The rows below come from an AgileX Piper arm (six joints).
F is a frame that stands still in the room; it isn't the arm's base.
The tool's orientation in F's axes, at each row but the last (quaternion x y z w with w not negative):
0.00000, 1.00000, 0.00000, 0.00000
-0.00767, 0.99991, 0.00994, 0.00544
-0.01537, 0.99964, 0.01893, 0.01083
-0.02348, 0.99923, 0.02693, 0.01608
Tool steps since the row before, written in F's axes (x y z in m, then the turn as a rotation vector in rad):
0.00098, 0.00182, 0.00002, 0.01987, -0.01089, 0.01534
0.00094, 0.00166, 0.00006, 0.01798, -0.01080, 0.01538
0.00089, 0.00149, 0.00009, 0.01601, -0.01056, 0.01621
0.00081, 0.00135, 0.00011, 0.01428, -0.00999, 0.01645
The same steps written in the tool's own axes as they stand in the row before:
-0.00098, 0.00182, -0.00002, -0.01987, -0.01089, -0.01534
-0.00097, 0.00165, -0.00002, -0.01798, -0.01077, -0.01540
-0.00094, 0.00146, -0.00001, -0.01604, -0.01044, -0.01626
-0.00087, 0.00131, -0.00001, -0.01435, -0.00977, -0.01652

